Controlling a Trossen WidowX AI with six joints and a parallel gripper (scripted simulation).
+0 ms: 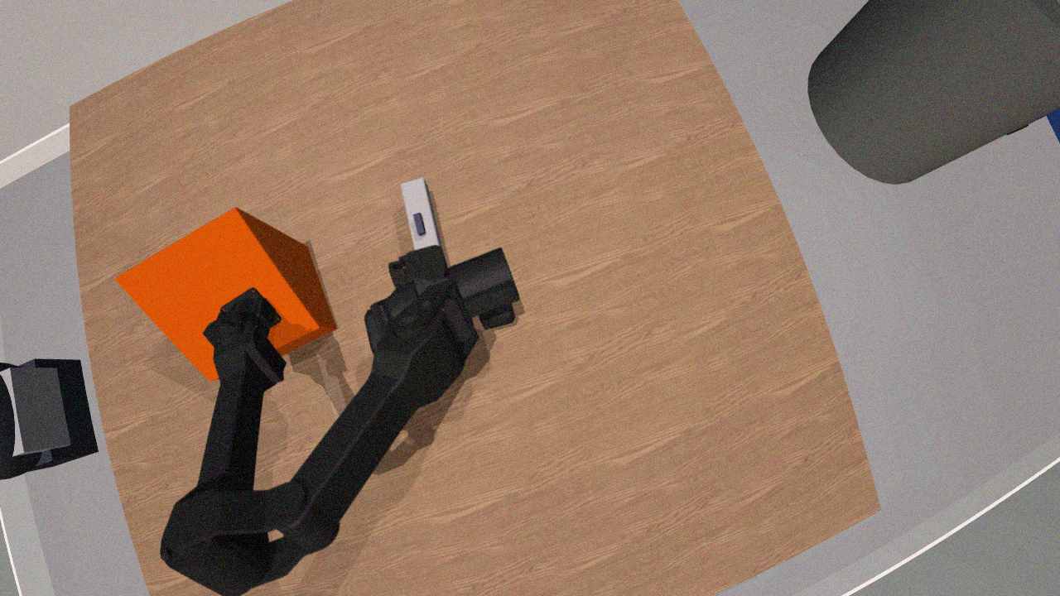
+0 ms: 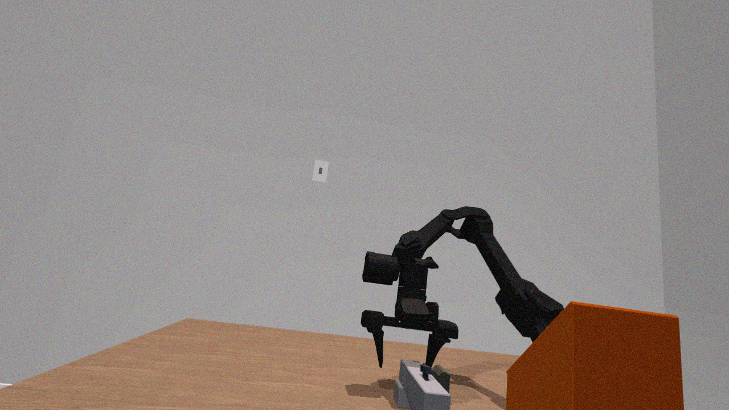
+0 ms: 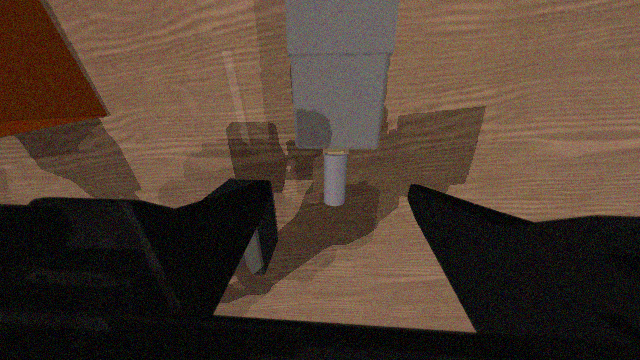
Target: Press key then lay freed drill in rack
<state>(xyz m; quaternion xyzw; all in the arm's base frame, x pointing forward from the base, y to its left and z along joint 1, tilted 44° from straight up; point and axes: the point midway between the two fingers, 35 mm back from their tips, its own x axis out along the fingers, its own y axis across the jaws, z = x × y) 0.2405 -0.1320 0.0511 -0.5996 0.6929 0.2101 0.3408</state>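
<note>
Right now the drill is 1 cm ahead of my gripper tip, 6 cm to the left of it and 1 cm above it. The rest, counted from my gripper tip: dark rack (9 cm behind, 3 cm to the right, 2 cm below); then dark key (3 cm ahead, 14 cm to the left, 1 cm above); then grey block (2 cm ahead, 12 cm to the left).
</note>
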